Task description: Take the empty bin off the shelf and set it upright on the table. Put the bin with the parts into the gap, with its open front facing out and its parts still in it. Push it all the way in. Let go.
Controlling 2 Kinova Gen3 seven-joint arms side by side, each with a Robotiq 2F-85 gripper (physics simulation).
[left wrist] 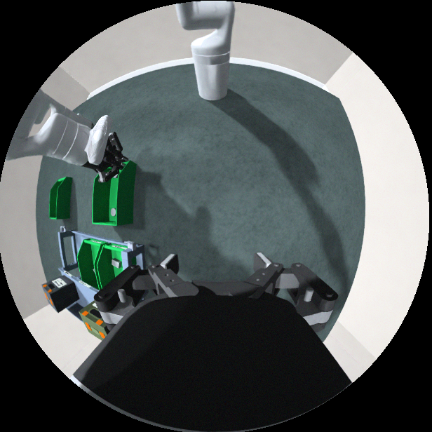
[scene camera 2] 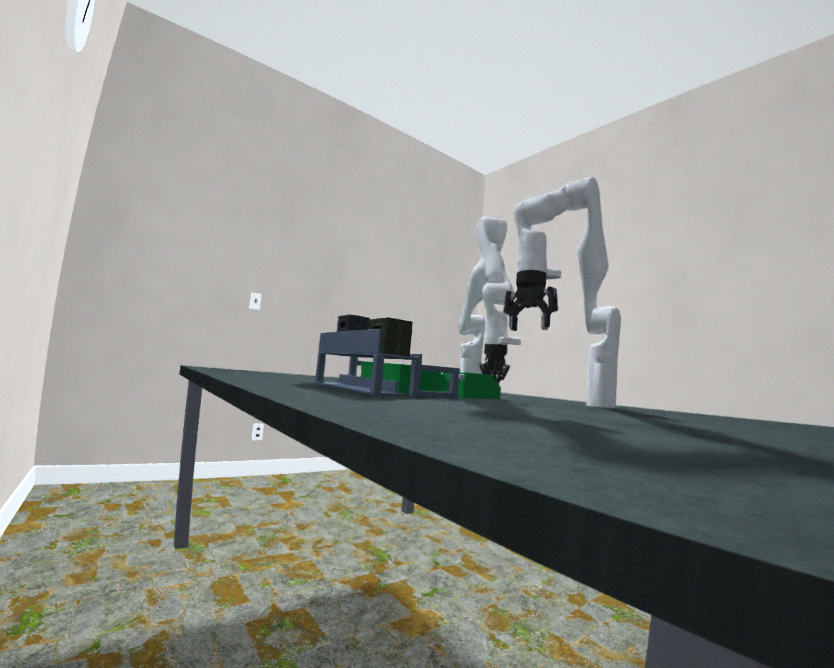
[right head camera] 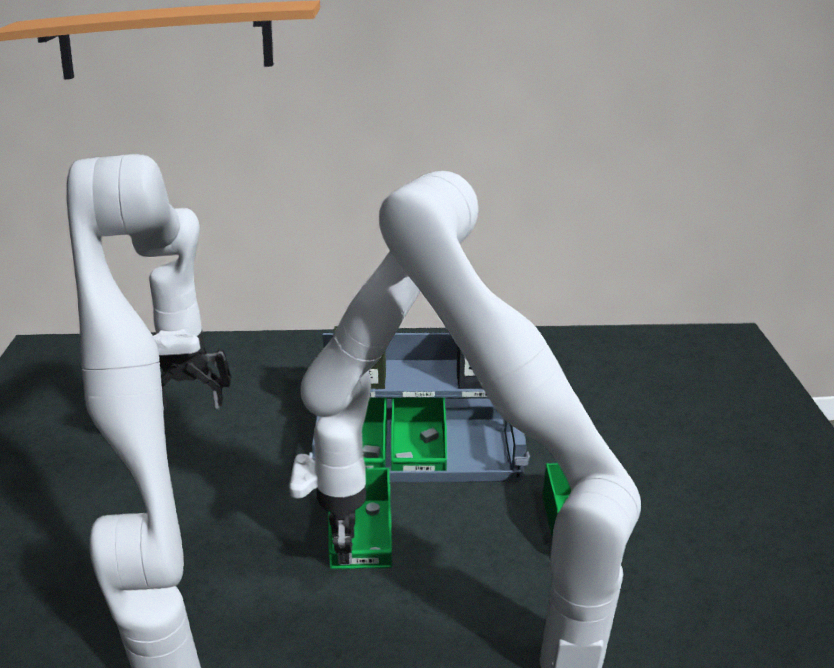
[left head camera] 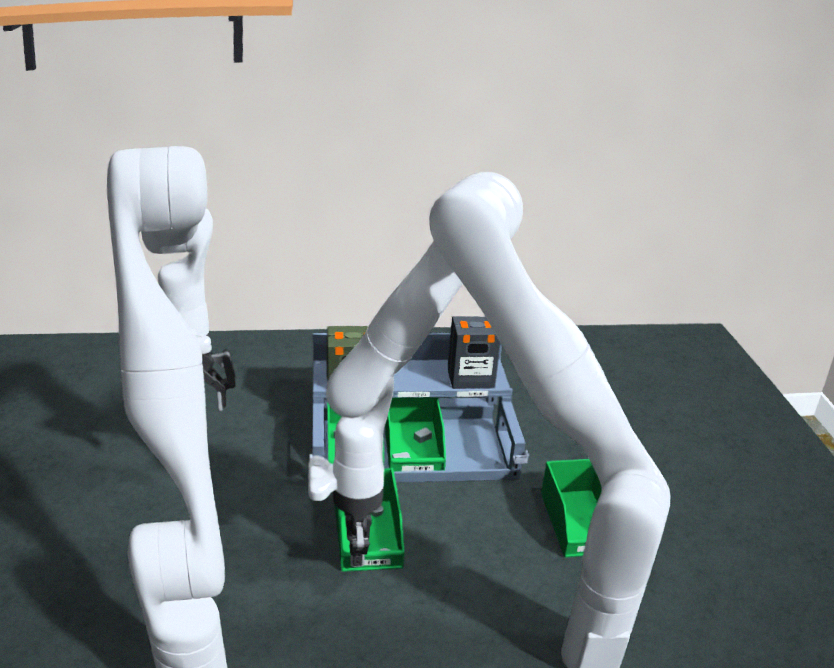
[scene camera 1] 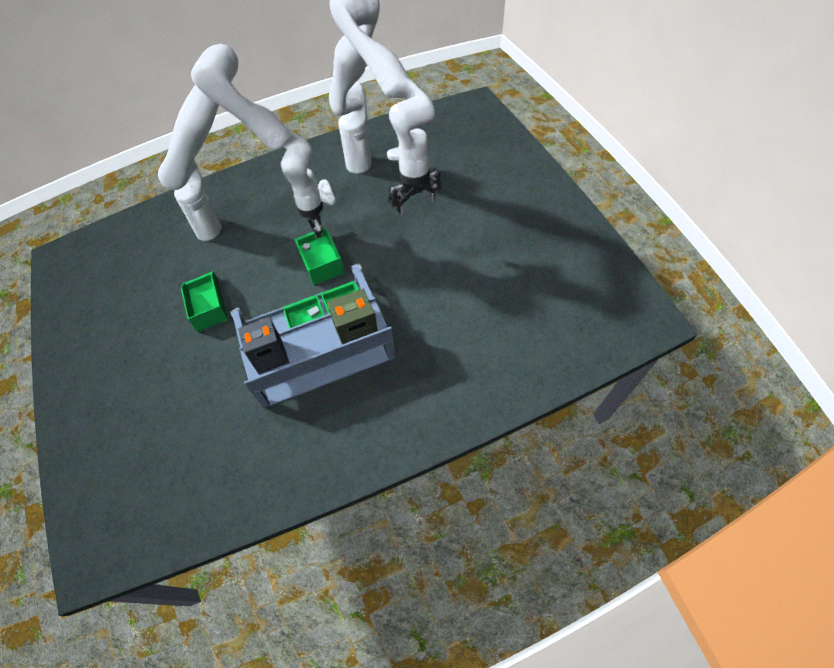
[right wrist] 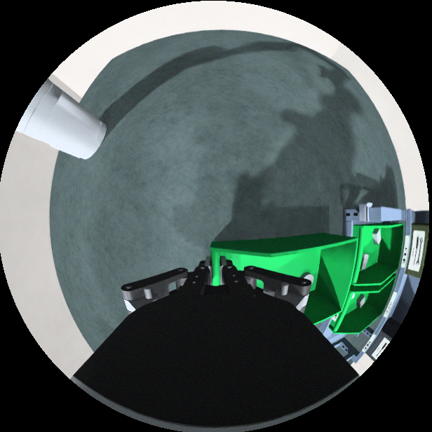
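Where they show: left gripper, fingertip midpoint: (scene camera 2: 528, 330) (right head camera: 190, 407) (scene camera 1: 415, 206); right gripper, fingertip midpoint: (scene camera 2: 493, 393) (right head camera: 345, 560) (left head camera: 356, 562) (scene camera 1: 318, 235); left arm's base, origin of the base link: (scene camera 2: 600, 406) (scene camera 1: 358, 164); right arm's base, origin of the base link: (right head camera: 571, 662) (left head camera: 591, 655) (scene camera 1: 208, 230).
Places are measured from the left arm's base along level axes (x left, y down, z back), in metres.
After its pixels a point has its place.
Note:
The green parts bin (left head camera: 391, 525) @(x -0.321, y -0.003, z -0.349 m) (right head camera: 377, 532) @(x -0.305, y -0.003, z -0.330 m) (scene camera 1: 320, 258) @(x -0.276, y -0.003, z -0.334 m) (right wrist: 280, 262) stands upright on the table in front of the rack's left end, with small grey parts inside; a round part (right head camera: 372, 508) @(x -0.300, y -0.013, z -0.382 m) shows. My right gripper (left head camera: 357, 558) @(x -0.250, y -0.015, z -0.253 m) (right head camera: 343, 558) @(x -0.250, y -0.015, z -0.253 m) (right wrist: 215, 263) points down and is shut on this bin's low front wall. The empty green bin (left head camera: 574, 504) @(x -0.656, y -0.003, z -0.359 m) (scene camera 1: 203, 299) @(x -0.656, y -0.003, z -0.292 m) (left wrist: 61, 198) stands upright on the table, at the right in the left head camera. The gap is the rack's right bay (left head camera: 474, 445) @(x -0.516, y -0.006, z -0.554 m). My left gripper (scene camera 1: 415, 201) @(x 0.000, y -0.193, z -0.449 m) (scene camera 2: 529, 325) @(x 0.000, y -0.193, z -0.449 m) (left wrist: 215, 262) is open and empty, high above the table.
The blue-grey rack (left head camera: 455, 475) @(x -0.456, y -0.014, z -0.457 m) (scene camera 1: 320, 356) @(x -0.406, y -0.155, z -0.733 m) holds two other green bins, one of them the middle bin (left head camera: 410, 445) @(x -0.392, y -0.009, z -0.565 m). A dark case (left head camera: 474, 354) @(x -0.513, y -0.179, z -0.607 m) and an olive case (scene camera 1: 353, 316) @(x -0.296, y -0.197, z -0.695 m) stand on its upper shelf. The right arm passes above the rack.

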